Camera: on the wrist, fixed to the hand. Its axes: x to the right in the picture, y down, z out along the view.
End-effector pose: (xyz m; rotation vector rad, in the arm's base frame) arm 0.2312 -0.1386 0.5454 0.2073 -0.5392 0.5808
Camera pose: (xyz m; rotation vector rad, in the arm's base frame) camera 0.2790 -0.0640 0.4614 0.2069 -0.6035 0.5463
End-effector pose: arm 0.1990 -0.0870 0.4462 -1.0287 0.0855 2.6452
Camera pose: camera 0.2490 -0.1293 0.3432 -0.9492 0.0256 2.6618
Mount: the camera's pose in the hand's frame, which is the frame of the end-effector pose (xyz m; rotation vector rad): 0.0231 0.0308 -0.1158 -0.0262 -0.0620 -0.0227
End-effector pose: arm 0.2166 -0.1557 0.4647 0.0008 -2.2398 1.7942
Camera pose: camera 0.2134 -0.0337 0.4627 0.0774 -2.2962 1.7764
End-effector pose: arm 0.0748 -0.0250 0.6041 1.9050 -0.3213 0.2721
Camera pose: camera 0.0817 0.0713 0.6788 1.8928 -0.3429 0.1931
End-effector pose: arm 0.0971 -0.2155 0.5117 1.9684 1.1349 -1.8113
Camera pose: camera 0.2020 -0.1536 0.5043 1.8789 1.1604 -1.8457
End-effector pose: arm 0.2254 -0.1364 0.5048 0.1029 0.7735 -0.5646
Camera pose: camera 0.1814 -0.0870 0.4022 0.0523 0.7223 -0.5765
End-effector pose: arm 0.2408 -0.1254 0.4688 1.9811 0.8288 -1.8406
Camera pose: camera 0.3520 -0.0768 0.4558 1.8963 0.8560 -1.8839
